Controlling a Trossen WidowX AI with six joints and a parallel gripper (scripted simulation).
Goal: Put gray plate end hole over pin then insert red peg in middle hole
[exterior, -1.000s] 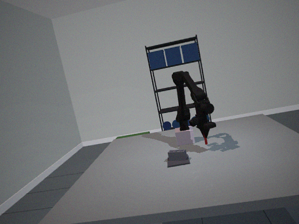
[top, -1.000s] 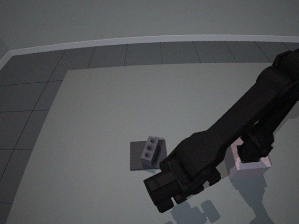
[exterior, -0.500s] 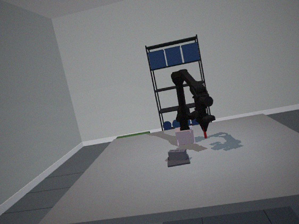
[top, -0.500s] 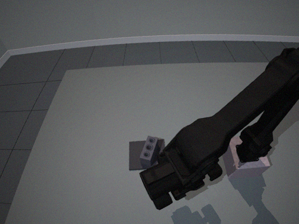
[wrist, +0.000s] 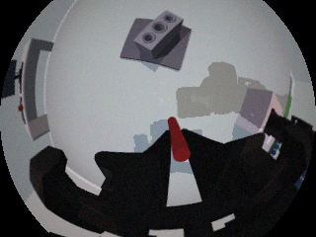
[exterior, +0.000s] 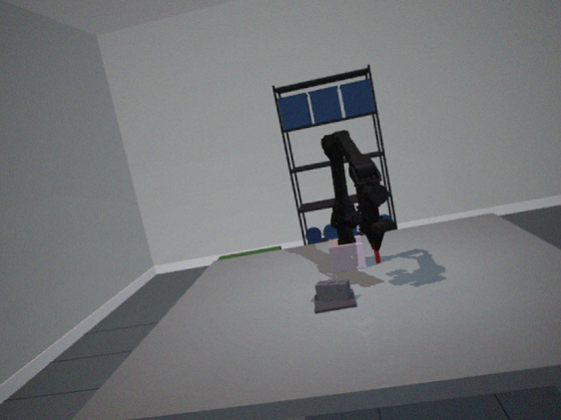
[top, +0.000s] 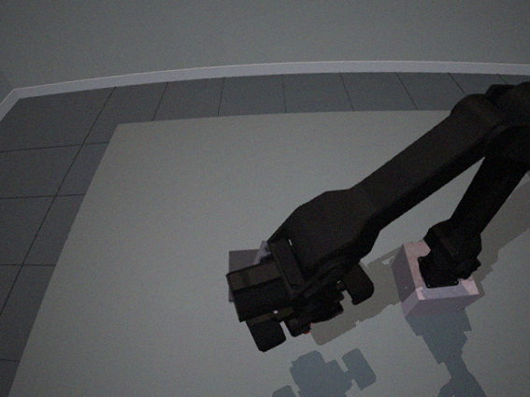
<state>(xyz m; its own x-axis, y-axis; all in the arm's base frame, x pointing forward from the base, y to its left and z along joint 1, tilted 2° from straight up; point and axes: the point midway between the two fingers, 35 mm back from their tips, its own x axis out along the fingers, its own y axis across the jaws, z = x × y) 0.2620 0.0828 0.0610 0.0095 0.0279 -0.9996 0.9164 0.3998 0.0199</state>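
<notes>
Now: the gray plate 7 cm ahead of my gripper tip, 15 cm to the right of it and 7 cm below it. Also, from my gripper tip: red peg right at my gripper tip; then dark square base 8 cm ahead, 14 cm to the right, 11 cm below.
</notes>
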